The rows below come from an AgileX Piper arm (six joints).
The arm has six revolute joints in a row. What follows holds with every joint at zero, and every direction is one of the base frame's.
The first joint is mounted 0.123 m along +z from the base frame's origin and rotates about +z.
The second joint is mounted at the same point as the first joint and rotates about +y.
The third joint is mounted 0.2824 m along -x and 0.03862 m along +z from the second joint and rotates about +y.
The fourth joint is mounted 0.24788 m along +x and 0.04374 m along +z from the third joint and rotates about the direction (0.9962, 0, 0.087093).
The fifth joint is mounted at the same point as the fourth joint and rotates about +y.
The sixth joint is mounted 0.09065 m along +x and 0.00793 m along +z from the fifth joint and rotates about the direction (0.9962, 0, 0.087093).
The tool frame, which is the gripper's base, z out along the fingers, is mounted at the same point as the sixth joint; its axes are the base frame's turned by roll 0, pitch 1.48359 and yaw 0 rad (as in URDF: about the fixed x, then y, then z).
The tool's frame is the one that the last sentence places.
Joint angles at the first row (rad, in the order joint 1, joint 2, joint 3, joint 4, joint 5, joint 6):
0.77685 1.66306 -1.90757 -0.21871 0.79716 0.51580
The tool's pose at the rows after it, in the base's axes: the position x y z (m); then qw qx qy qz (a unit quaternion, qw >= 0):
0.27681, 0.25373, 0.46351, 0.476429, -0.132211, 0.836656, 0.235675
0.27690, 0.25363, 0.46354, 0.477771, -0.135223, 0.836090, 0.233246
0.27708, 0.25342, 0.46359, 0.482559, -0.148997, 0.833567, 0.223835
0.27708, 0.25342, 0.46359, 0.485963, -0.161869, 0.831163, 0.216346
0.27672, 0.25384, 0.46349, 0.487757, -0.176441, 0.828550, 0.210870
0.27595, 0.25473, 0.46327, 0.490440, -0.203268, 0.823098, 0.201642
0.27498, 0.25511, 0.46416, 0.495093, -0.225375, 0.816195, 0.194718
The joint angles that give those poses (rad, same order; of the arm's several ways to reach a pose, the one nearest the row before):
0.77685 1.66305 -1.90754 -0.20286 0.79714 0.51581
0.77684 1.66307 -1.90759 -0.20490 0.79716 0.50909
0.77683 1.66306 -1.90756 -0.20917 0.79714 0.47712
0.77683 1.66306 -1.90756 -0.20917 0.79714 0.44620
0.77684 1.66307 -1.90761 -0.20055 0.79718 0.40901
0.77684 1.66307 -1.90758 -0.18219 0.79716 0.33966
0.77686 1.66117 -1.90757 -0.16814 0.79303 0.28172

